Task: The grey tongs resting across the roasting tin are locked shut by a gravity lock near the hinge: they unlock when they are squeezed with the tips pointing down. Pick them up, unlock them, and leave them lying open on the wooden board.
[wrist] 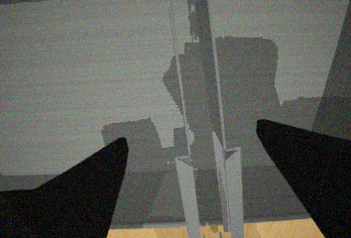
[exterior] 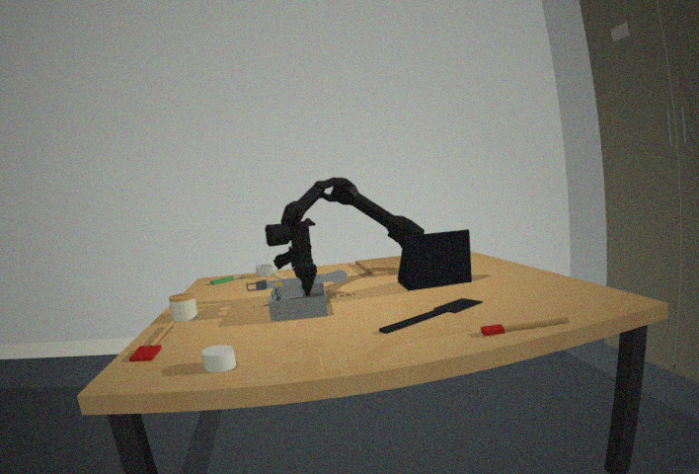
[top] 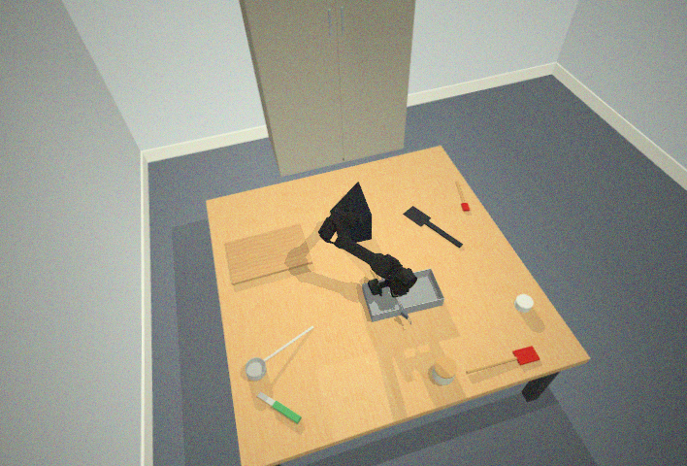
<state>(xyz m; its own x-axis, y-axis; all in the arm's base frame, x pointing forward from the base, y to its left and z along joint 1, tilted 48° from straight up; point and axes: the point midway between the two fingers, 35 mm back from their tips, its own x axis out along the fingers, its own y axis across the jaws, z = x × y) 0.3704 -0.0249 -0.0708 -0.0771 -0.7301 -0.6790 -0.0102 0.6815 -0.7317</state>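
The roasting tin is 30 mm ahead of my gripper tip and 40 mm to the left of it. Also, from my gripper tip: black spatula: 300 mm behind, 320 mm to the left, 20 mm below; then jar: 380 mm ahead, 50 mm to the left, 10 mm above; then red-headed spatula: 410 mm ahead, 310 mm to the left, 20 mm below.
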